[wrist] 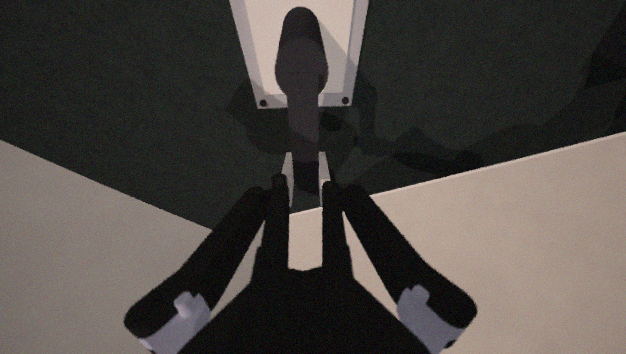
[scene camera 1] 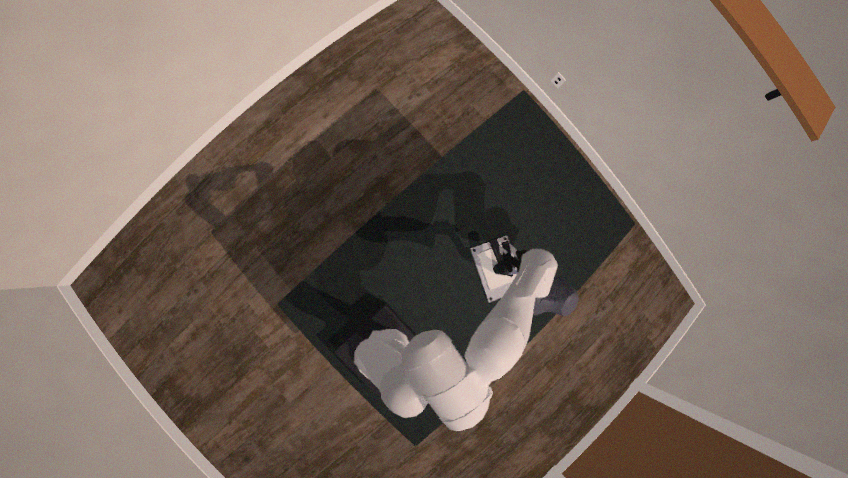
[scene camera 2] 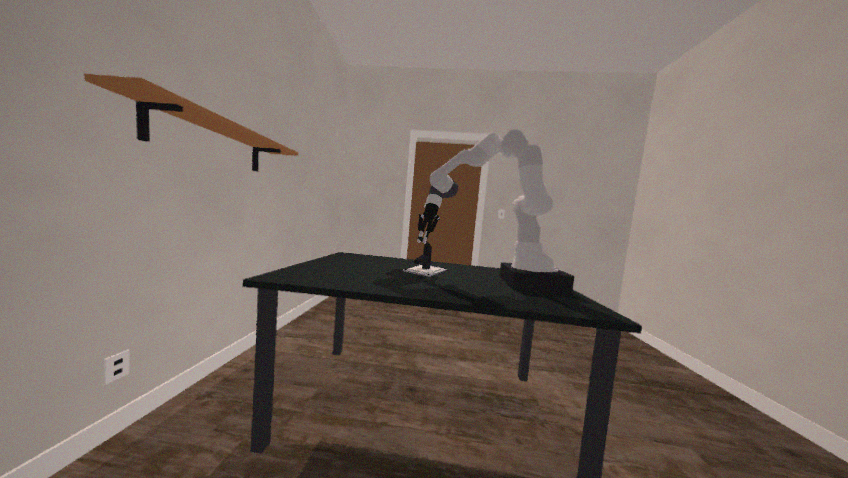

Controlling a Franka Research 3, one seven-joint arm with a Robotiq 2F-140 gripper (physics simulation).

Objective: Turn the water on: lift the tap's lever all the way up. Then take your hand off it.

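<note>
The dark tap (scene camera 2: 426, 256) (wrist: 301, 60) stands upright on a white base plate (scene camera 1: 491, 283) (wrist: 359, 30). Its lever (wrist: 303, 122) runs from the top of the body towards my gripper in the wrist view, and its far end lies between the two pale finger pads. My gripper (scene camera 1: 505, 248) (scene camera 2: 422, 237) (wrist: 306, 163) is shut on the lever, above and beside the tap body. In scene camera 2 the fingertips are a little higher than the top of the body; the lever is too small there to tell its exact angle. My arm partly covers the plate in scene camera 1.
The plate lies on a dark green table (scene camera 1: 534, 154) (scene camera 2: 332, 276). My arm's base (scene camera 2: 537, 279) stands on the same table, right of the tap in scene camera 2. A wooden shelf (scene camera 1: 777, 65) (scene camera 2: 195, 115) is fixed to the wall, away from the arm.
</note>
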